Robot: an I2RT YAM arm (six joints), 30 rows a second.
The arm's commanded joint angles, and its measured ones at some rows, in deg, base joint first. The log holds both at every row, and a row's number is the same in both.
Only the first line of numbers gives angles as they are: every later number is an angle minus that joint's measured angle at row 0.
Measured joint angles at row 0:
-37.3 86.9 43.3 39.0 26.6 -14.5
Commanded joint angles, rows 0 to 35:
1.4 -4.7 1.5 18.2 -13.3 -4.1
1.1 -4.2 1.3 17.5 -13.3 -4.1
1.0 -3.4 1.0 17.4 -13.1 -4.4
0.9 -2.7 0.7 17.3 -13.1 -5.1
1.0 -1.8 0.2 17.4 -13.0 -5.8
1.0 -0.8 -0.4 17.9 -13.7 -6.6
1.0 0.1 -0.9 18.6 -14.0 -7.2
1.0 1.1 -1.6 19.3 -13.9 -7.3
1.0 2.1 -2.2 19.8 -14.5 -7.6
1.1 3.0 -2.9 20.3 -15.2 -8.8
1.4 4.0 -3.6 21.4 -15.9 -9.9
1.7 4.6 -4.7 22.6 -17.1 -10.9
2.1 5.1 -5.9 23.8 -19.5 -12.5
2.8 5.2 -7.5 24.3 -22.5 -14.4
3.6 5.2 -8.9 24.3 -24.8 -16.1
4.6 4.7 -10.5 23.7 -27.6 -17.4
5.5 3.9 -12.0 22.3 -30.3 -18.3
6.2 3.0 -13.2 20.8 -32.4 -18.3
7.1 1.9 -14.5 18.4 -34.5 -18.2
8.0 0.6 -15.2 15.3 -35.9 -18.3
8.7 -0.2 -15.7 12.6 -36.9 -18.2
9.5 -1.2 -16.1 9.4 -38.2 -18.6
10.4 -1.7 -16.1 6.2 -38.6 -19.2
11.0 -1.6 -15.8 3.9 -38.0 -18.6
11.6 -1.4 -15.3 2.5 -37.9 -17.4
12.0 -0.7 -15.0 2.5 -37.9 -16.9
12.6 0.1 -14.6 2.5 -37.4 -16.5
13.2 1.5 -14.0 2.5 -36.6 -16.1
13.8 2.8 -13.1 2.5 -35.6 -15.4
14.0 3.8 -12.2 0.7 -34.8 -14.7
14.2 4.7 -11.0 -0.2 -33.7 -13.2
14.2 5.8 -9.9 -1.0 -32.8 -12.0
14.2 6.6 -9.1 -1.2 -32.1 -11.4
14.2 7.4 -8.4 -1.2 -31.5 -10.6
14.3 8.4 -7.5 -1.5 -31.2 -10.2
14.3 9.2 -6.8 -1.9 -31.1 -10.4
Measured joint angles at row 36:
14.0 7.4 -8.8 0.5 -33.3 -13.1
